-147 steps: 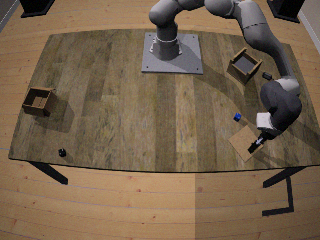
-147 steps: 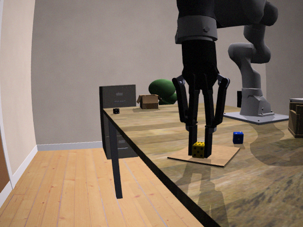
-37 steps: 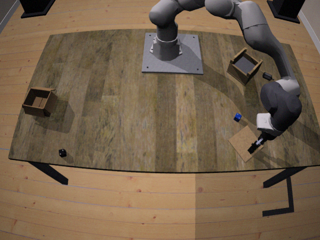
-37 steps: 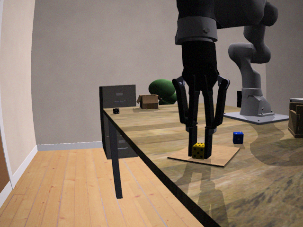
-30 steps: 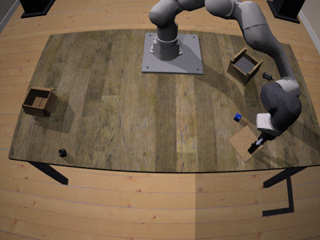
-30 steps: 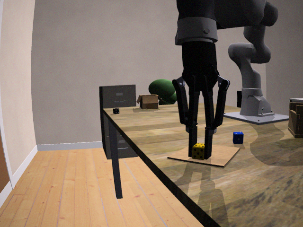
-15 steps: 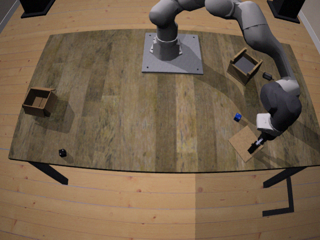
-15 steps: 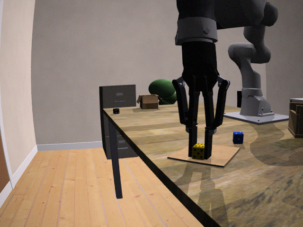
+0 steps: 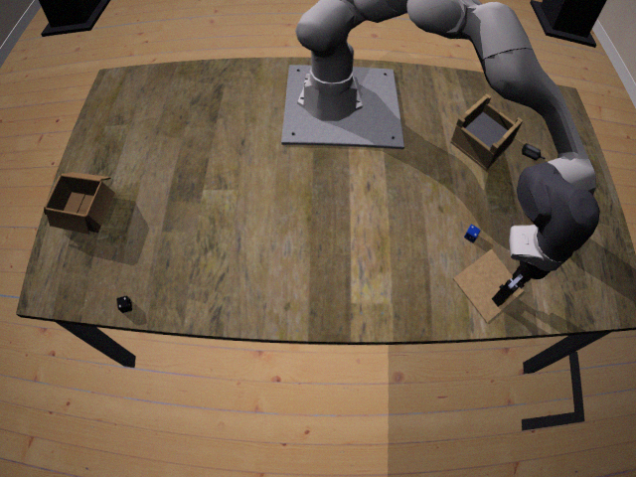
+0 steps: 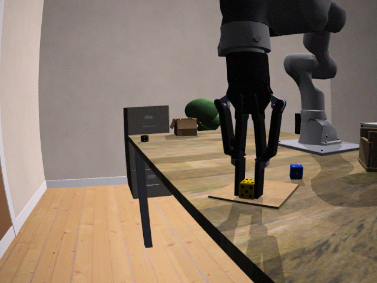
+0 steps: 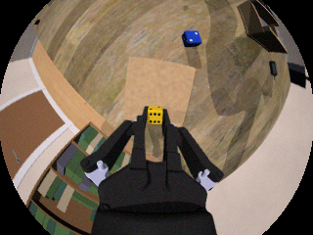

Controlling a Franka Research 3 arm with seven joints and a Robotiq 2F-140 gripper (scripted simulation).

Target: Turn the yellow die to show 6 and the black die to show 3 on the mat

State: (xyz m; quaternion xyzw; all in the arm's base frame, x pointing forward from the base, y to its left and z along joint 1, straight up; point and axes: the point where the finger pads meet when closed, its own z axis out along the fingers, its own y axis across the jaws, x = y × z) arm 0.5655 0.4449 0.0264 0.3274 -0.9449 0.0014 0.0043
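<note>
My gripper is now 20 mm above the yellow die. Round my hand: tan mat 40 mm below, 30 mm to the right, 30 mm behind; blue die 170 mm behind, 70 mm to the right, 30 mm below; wooden crate 480 mm behind, 10 mm to the left, 10 mm above.
</note>
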